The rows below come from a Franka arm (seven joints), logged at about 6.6 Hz.
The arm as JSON. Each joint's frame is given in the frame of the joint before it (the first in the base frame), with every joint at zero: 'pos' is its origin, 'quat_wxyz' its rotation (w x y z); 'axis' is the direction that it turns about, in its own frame. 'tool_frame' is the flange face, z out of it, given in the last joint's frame.
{
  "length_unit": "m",
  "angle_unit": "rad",
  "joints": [
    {
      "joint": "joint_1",
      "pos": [
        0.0,
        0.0,
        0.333
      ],
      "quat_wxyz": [
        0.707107,
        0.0,
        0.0,
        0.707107
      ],
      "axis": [
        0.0,
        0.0,
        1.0
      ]
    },
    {
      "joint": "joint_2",
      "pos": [
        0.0,
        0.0,
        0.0
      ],
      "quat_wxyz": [
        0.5,
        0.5,
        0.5,
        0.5
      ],
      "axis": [
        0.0,
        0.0,
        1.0
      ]
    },
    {
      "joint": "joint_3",
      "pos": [
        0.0,
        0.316,
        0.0
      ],
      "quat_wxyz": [
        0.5,
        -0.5,
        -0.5,
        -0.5
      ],
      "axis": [
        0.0,
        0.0,
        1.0
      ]
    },
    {
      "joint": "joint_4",
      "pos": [
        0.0,
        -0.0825,
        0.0
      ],
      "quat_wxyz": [
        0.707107,
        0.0,
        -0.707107,
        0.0
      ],
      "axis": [
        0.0,
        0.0,
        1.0
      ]
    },
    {
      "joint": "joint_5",
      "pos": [
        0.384,
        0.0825,
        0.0
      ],
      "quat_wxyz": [
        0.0,
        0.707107,
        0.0,
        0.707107
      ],
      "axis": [
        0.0,
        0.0,
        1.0
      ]
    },
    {
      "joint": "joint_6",
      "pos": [
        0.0,
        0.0,
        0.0
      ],
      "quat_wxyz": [
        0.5,
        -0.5,
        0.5,
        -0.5
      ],
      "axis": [
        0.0,
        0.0,
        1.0
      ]
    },
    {
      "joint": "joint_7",
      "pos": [
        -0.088,
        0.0,
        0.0
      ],
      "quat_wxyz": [
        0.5,
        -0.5,
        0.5,
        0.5
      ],
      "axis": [
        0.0,
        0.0,
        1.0
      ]
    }
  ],
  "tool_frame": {
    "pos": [
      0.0,
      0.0,
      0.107
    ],
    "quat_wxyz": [
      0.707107,
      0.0,
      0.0,
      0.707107
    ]
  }
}
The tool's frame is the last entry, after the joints.
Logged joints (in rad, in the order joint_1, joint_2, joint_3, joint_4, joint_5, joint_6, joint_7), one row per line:
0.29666 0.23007 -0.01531 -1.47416 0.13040 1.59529 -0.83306
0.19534 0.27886 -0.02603 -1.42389 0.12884 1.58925 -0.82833
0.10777 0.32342 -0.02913 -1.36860 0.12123 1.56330 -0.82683
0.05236 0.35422 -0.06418 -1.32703 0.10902 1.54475 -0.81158
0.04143 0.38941 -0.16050 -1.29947 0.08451 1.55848 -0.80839
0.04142 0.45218 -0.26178 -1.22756 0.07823 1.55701 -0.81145
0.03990 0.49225 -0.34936 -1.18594 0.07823 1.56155 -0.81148
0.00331 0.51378 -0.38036 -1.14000 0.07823 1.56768 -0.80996
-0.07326 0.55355 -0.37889 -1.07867 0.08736 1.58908 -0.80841
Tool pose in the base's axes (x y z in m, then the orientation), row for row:
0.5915 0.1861 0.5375 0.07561 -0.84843 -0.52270 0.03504
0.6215 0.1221 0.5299 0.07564 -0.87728 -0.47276 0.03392
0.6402 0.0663 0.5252 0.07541 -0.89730 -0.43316 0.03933
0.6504 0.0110 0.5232 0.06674 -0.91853 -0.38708 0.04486
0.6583 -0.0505 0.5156 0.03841 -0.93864 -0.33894 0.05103
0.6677 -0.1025 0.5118 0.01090 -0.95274 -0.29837 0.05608
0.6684 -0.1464 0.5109 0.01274 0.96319 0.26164 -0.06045
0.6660 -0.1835 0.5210 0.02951 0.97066 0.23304 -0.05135
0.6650 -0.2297 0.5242 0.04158 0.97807 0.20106 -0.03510
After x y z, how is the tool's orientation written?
As a quaternion, w x y z.
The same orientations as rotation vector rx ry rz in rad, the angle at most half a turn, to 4 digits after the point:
-2.5443 -1.5675 0.1051
-2.6308 -1.4177 0.1017
-2.6911 -1.2991 0.1180
-2.7691 -1.1669 0.1352
-2.8788 -1.0395 0.1565
-2.9725 -0.9309 0.1750
3.0016 0.8154 -0.1884
2.9934 0.7187 -0.1584
2.9939 0.6155 -0.1074

